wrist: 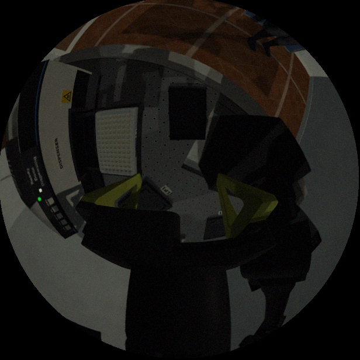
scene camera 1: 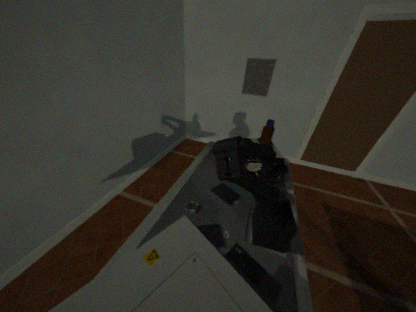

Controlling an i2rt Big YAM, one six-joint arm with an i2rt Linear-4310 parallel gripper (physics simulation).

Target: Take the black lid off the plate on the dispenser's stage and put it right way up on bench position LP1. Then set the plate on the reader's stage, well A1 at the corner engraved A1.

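Places are measured from the arm's base along level axes (x right, y ahead, z up), in millimetres.
Where they show: arm's base, origin of the base link: (scene camera 1: 273, 217).
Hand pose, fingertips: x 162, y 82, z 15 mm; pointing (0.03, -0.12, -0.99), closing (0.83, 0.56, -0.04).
Note:
Things, the pixels of their top centre, and the offset from my fingertips. "spot": a spot on its surface instead.
- dispenser's white housing, surface spot: (scene camera 1: 165, 275) spot: dx -657, dy +144, dz +186 mm
- brown bottle with a blue cap, middle of its top: (scene camera 1: 271, 118) dx +501, dy +110, dz +271 mm
A white many-well plate (wrist: 116, 141) lies in a dark holder beside the dispenser (wrist: 57, 125) in the wrist view; its wells show, with no black lid over them. A flat black rectangular piece (wrist: 187, 112) lies to its right; I cannot tell whether it is the lid. The dark LP1 position (wrist: 156, 196) is partly behind the left finger, and its contents are unclear. My gripper (wrist: 178, 177) is open and empty, fingers wide apart, above the bench. In the scene view the dark arm hides its fingertips. The reader's stage and the A1 engraving cannot be made out.
The dispenser's white housing (scene camera 1: 165, 275) fills the scene view's foreground. Dark flat pieces (scene camera 1: 226, 193) (scene camera 1: 212, 234) lie on the bench beyond it. A brown bottle with a blue cap (scene camera 1: 267, 133) stands at the far end. Another dark holder (wrist: 215, 227) lies near the right finger.

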